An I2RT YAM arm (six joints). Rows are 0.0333 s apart.
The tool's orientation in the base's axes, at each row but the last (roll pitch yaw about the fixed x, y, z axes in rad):
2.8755 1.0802 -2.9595
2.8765 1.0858 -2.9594
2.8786 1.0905 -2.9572
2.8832 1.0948 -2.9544
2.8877 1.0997 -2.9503
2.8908 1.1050 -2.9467
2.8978 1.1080 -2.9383
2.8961 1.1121 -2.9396
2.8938 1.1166 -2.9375
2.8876 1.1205 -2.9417
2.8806 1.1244 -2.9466
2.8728 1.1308 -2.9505
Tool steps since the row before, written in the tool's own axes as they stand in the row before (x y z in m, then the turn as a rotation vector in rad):
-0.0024 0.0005 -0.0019 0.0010 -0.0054 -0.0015
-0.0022 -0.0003 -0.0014 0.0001 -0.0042 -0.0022
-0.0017 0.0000 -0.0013 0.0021 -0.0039 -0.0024
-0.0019 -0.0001 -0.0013 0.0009 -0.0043 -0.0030
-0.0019 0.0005 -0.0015 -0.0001 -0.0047 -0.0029
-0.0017 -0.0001 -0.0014 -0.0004 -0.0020 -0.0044
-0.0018 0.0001 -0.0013 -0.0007 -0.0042 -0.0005
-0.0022 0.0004 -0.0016 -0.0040 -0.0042 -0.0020
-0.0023 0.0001 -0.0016 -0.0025 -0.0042 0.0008
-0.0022 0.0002 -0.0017 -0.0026 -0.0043 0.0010
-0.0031 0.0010 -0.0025 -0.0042 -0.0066 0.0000
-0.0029 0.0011 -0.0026 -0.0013 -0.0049 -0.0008
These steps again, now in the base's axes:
-0.0006 -0.0001 0.0030 0.0005 -0.0056 -0.0009
0.0000 -0.0007 0.0025 -0.0001 -0.0047 0.0004
-0.0003 -0.0004 0.0021 -0.0013 -0.0047 -0.0013
-0.0001 -0.0005 0.0023 -0.0011 -0.0052 0.0000
-0.0006 0.0000 0.0024 -0.0004 -0.0054 0.0008
-0.0003 -0.0005 0.0021 -0.0025 -0.0036 0.0020
-0.0003 -0.0003 0.0022 0.0016 -0.0040 0.0004
-0.0005 -0.0001 0.0027 0.0018 -0.0043 0.0040
-0.0003 -0.0004 0.0028 0.0034 -0.0032 0.0015
-0.0005 -0.0003 0.0027 0.0037 -0.0032 0.0014
-0.0011 0.0001 0.0040 0.0045 -0.0056 0.0031
-0.0013 0.0001 0.0038 0.0020 -0.0047 0.0010

